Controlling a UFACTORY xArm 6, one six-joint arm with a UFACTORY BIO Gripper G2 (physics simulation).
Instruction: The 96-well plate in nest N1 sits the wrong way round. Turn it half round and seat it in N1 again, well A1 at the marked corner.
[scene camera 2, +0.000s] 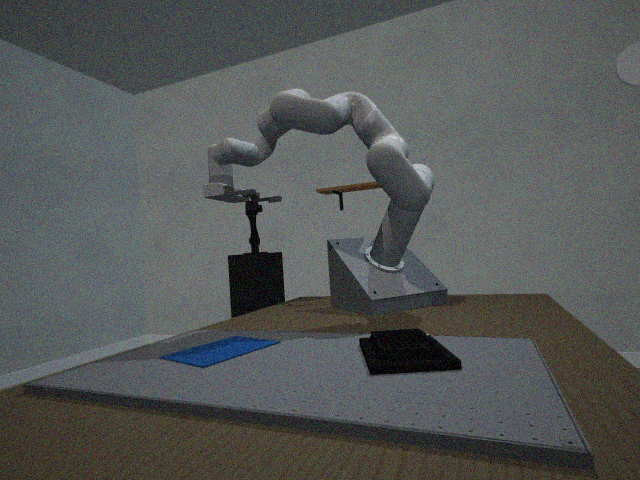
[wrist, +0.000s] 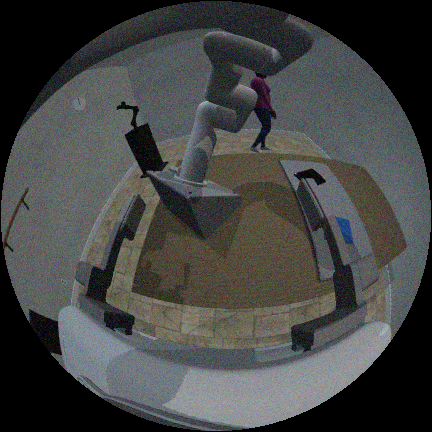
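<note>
A black block, low and stepped, lies on the grey perforated board. It seems to be nest N1 with the plate, but the dark picture does not let me tell plate from nest, or see the wells, well A1 or the marked corner. In the wrist view the block shows partly, just beyond the tip of the right-hand finger. My gripper is open and empty. It hangs high at the left in the scene view, well away from the block and far above the table's level.
A blue rectangle lies flat on the board. The arm's wedge base stands on the wooden table. A black pedestal stands behind. A wooden shelf hangs on the wall. A person stands beyond the table.
</note>
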